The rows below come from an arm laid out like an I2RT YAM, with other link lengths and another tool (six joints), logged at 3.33 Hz.
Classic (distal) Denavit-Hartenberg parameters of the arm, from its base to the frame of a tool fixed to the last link. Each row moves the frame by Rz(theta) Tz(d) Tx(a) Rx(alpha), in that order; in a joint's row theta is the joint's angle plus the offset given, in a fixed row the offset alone. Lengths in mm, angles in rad.
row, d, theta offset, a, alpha
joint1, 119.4, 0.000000, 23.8, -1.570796
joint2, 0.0, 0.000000, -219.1, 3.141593
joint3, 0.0, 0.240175, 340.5, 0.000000
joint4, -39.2, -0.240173, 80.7, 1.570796
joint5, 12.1, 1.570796, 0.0, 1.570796
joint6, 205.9, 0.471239, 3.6, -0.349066
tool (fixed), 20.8, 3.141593, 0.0, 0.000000
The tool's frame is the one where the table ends.
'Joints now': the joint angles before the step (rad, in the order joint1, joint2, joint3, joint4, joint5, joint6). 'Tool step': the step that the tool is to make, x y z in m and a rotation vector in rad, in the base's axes. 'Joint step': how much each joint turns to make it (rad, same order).
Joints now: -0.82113 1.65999 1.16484 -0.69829 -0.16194 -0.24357
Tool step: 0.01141 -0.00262 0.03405 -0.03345 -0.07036 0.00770
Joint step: 0.00001 -0.07401 -0.00001 -0.00077 -0.02937 0.00457
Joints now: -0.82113 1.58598 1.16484 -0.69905 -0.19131 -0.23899
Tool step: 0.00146 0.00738 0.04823 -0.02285 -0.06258 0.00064
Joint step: 0.00001 -0.11864 0.00188 -0.05836 -0.02708 0.01373
